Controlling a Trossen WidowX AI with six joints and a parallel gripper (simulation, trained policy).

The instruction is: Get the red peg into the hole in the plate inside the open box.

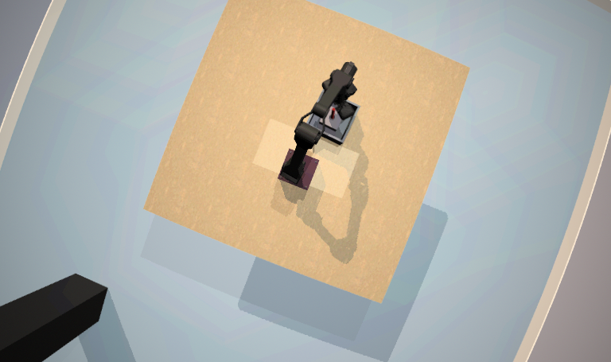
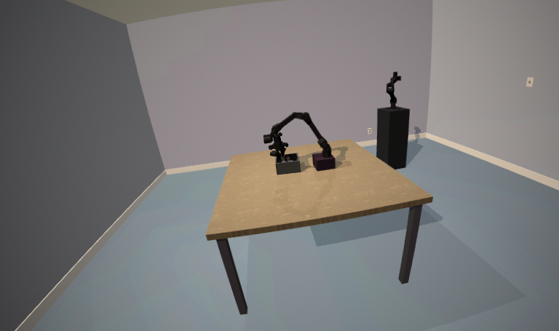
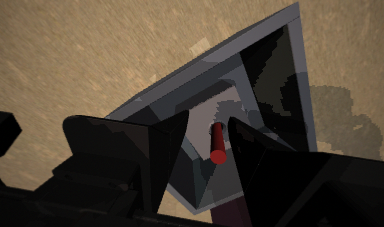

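The red peg lies 4 cm behind my gripper tip, 1 cm to the left of it and 2 cm below it. Round my gripper tip: plate (5 cm behind, 5 cm below); grey box (5 cm behind, 7 cm below).
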